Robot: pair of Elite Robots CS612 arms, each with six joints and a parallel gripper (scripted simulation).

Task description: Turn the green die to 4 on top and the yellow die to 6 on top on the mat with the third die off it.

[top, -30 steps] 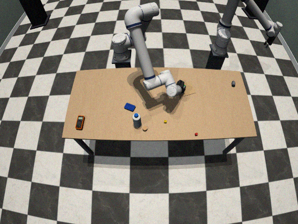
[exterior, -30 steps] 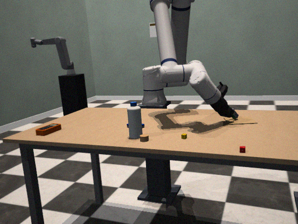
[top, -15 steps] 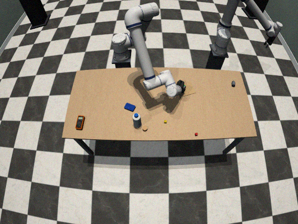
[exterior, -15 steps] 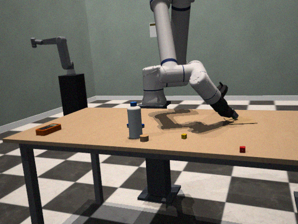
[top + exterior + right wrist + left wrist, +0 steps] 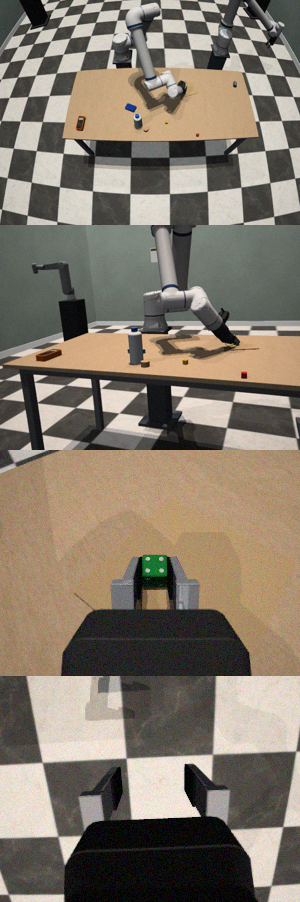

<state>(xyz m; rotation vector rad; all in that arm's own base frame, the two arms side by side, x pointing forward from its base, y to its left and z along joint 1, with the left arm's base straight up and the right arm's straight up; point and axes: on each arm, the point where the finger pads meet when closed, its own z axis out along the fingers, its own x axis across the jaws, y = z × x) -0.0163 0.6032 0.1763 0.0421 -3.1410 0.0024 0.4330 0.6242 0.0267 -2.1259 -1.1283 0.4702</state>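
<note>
Now: right hand 10 mm to the right of the green die, 10 mm past it and 10 mm above it. The rest, counted from my right hand: yellow die (330 mm ahead, 220 mm to the right, 20 mm below); then thin tan mat (30 mm to the left, 20 mm below, 10 mm ahead); then red die (480 mm ahead, 20 mm to the left, 20 mm below).
</note>
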